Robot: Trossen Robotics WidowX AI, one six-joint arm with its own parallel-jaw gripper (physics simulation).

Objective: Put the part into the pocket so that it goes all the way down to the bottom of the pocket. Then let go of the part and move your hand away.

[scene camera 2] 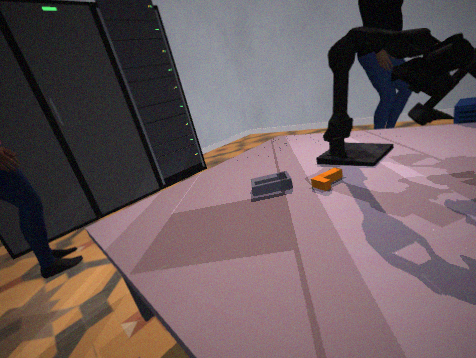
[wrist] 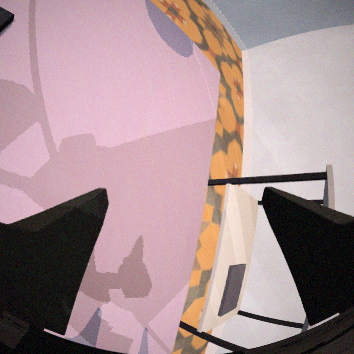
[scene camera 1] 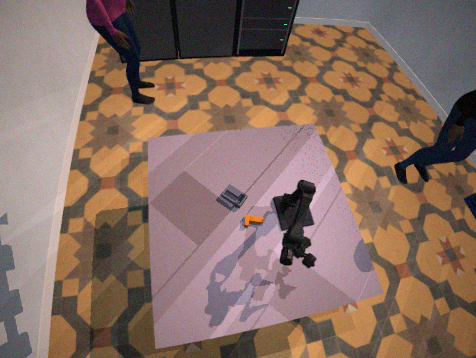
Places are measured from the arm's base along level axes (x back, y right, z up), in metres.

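Pixels of known places: gripper, between the fingertips: (scene camera 2: 470,103) (wrist: 186,195); arm's base, origin of its link: (scene camera 2: 337,153) (scene camera 1: 286,203).
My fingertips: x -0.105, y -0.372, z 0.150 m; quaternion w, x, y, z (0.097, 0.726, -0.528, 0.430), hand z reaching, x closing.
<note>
For each thing: its middle in the pictures, then the offset to it from my fingertips. Level surfaces: height alone.
- orange L-shaped part, middle of its body: (scene camera 2: 330,178) (scene camera 1: 253,221) dx -0.137, dy +0.333, dz -0.159 m
- grey block, middle of its body: (scene camera 2: 270,183) (scene camera 1: 234,196) dx -0.187, dy +0.531, dz -0.156 m
- pink table, height of its surface: dz -0.174 m
The orange L-shaped part (scene camera 1: 255,219) (scene camera 2: 326,179) lies flat on the table, beside the robot's base and apart from the pocket block. The grey block (scene camera 1: 230,200) (scene camera 2: 272,189) with the recessed pocket stands a short way from the part, up and left of it in scene view 1; no part shows in its pocket. My gripper (scene camera 1: 298,259) (wrist: 186,195) is open and empty, raised above the table on the far side of the base from the block. It is well away from the part. Neither the part nor the block shows in the wrist view.
The pink table (scene camera 1: 190,310) (scene camera 2: 225,310) (wrist: 125,75) carries the robot's black base (scene camera 1: 305,220) (scene camera 2: 367,154). Dark cabinets (scene camera 1: 205,30) (scene camera 2: 65,100) and two people stand beyond the table. A cream panel (wrist: 232,240) with black bars shows past the table edge in the wrist view.
</note>
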